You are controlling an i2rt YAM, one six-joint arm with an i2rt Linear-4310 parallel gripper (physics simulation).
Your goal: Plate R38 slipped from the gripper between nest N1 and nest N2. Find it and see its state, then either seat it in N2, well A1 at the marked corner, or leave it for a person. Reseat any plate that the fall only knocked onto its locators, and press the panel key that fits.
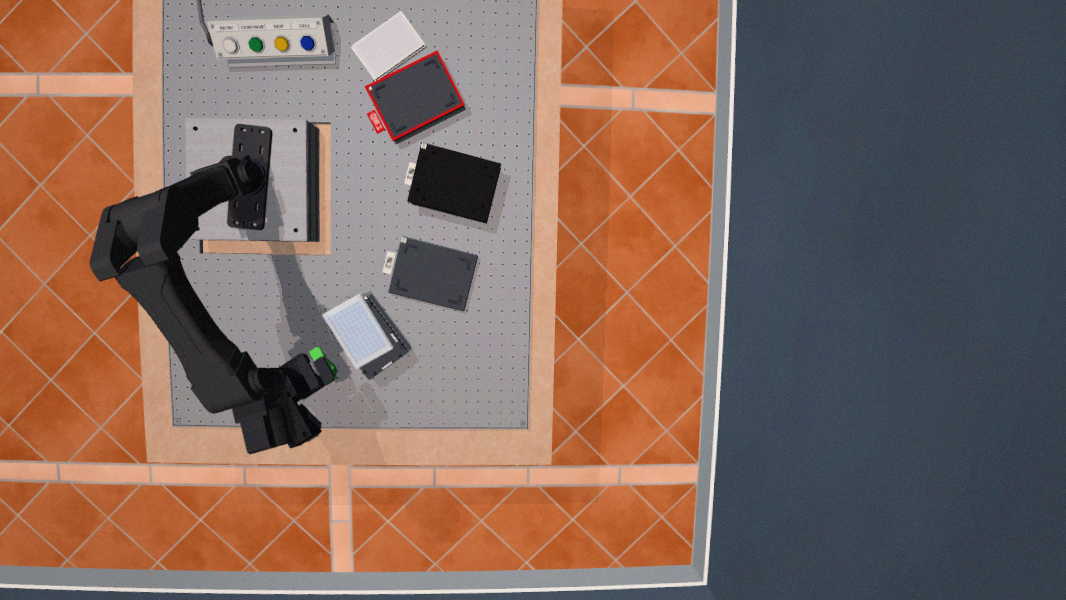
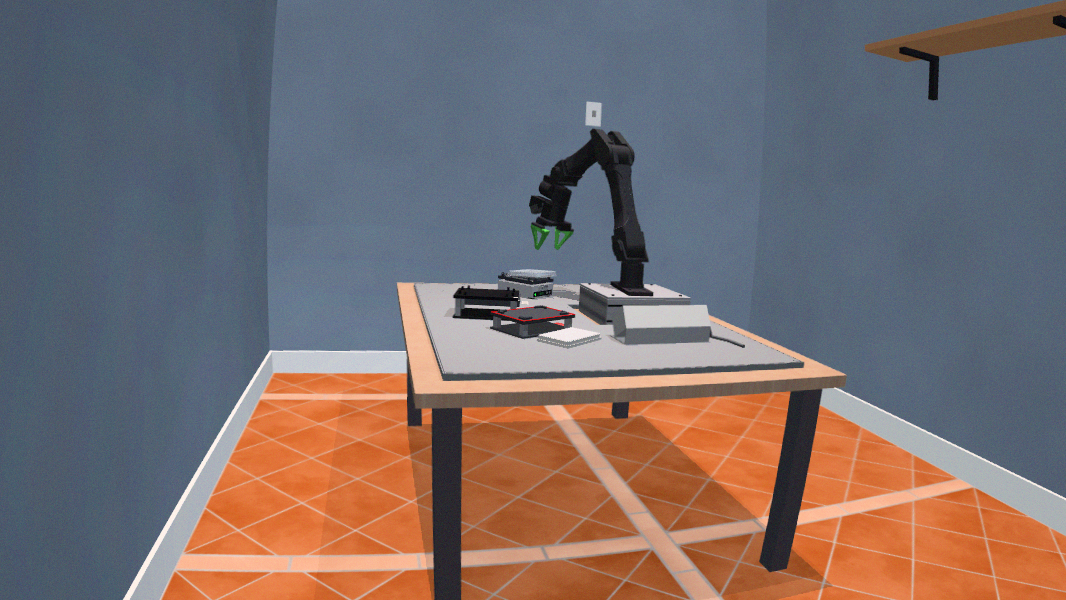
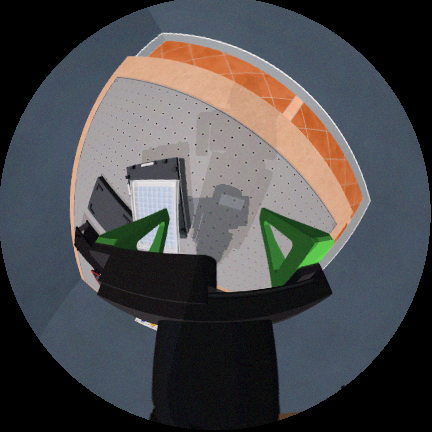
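Pixels of known places: gripper, fingertip midpoint: [image 1: 314, 381] [image 2: 546, 249] [image 3: 213, 212]; arm's base, link origin: [image 1: 250, 177] [image 2: 630, 290].
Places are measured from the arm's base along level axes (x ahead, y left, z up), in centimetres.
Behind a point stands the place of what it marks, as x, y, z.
A clear-topped pale blue well plate [image 1: 358, 331] {23.9, -27.8, 0.8} [image 2: 531, 273] {24.6, -22.0, 0.8} [image 3: 155, 200] {24.8, -31.0, 0.6} lies on a grey and dark device [image 1: 384, 320] {28.4, -25.3, -1.4} [image 2: 514, 286] {29.1, -26.2, -3.9} [image 3: 160, 170] {27.3, -34.7, -1.4}, shifted to one side; dark strips of the device show along two sides. Whether it rests flat, and its marked corner, I cannot tell. A dark grey nest [image 1: 432, 273] {36.7, -14.9, -5.1} [image 3: 107, 202] {37.6, -18.4, -5.1} and a black nest [image 1: 453, 182] {39.4, 3.8, -1.0} [image 2: 484, 293] {40.3, 5.1, -1.0} stand beyond it, their tags too small to read. A red-edged nest [image 1: 414, 96] {29.6, 20.1, -2.9} [image 2: 533, 314] {29.8, 21.8, -2.9} stands past them. My gripper [image 1: 325, 360] [image 2: 548, 248] {17.9, -37.2, 6.8} [image 3: 213, 212] {17.9, -37.2, 6.8} is open and empty, above and beside the plate.
The key panel [image 1: 272, 29] {1.8, 28.7, 0.7} [image 2: 662, 324] {1.8, 32.7, -2.5} has white, green, yellow and blue keys. A white pad [image 1: 387, 44] {22.6, 30.6, -5.4} [image 2: 568, 336] {23.5, 32.8, -5.4} lies against the red-edged nest. The robot's base block [image 1: 287, 149] {6.7, 6.3, 0.1} [image 2: 596, 304] {10.5, 4.3, -3.4} stands on the perforated table board [image 1: 477, 372] {48.3, -35.3, -6.8} [image 2: 484, 357] {42.7, 46.0, -6.8} [image 3: 150, 115] {38.9, -41.3, -6.8}.
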